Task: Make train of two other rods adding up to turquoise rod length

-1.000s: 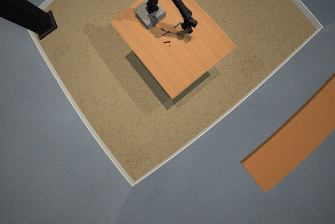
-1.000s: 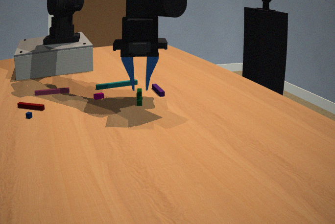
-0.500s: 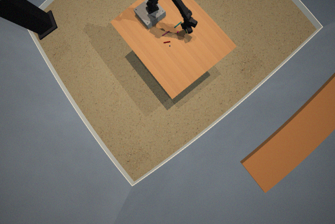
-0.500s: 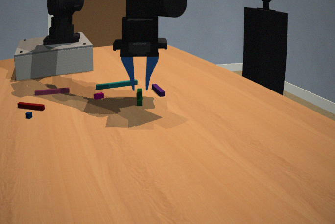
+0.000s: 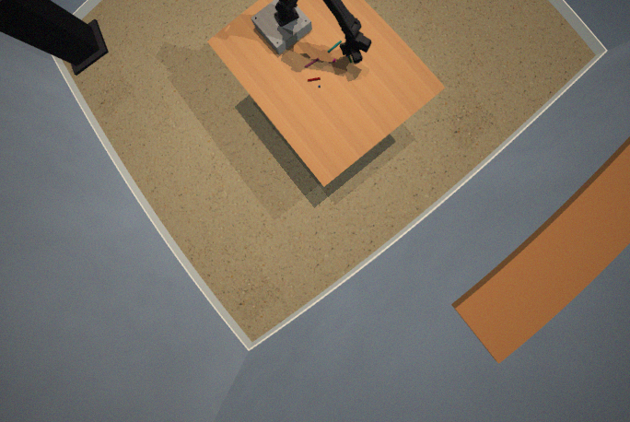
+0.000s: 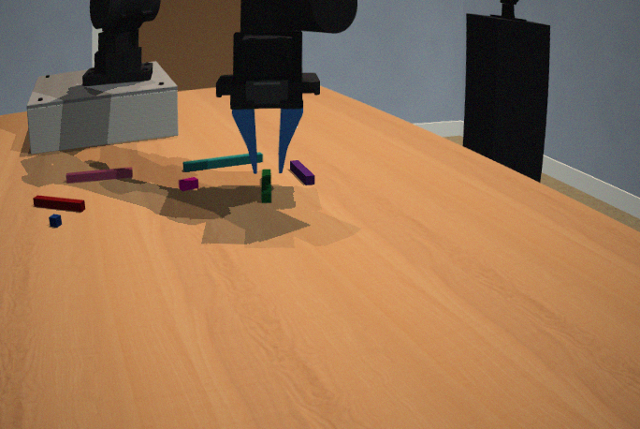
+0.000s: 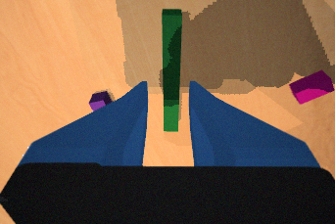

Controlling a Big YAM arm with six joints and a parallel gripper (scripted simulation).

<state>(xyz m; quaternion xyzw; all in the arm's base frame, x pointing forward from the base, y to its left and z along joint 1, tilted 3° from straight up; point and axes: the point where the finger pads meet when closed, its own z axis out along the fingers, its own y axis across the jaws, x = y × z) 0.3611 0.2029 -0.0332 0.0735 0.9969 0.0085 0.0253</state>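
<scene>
Right now my hand is 20 mm above the green rod. Round my hand: turquoise rod 100 mm behind, 40 mm to the right, 20 mm below; magenta rod 20 mm behind, 90 mm to the right, 20 mm below; purple rod 40 mm behind, 40 mm to the left, 20 mm below.
</scene>
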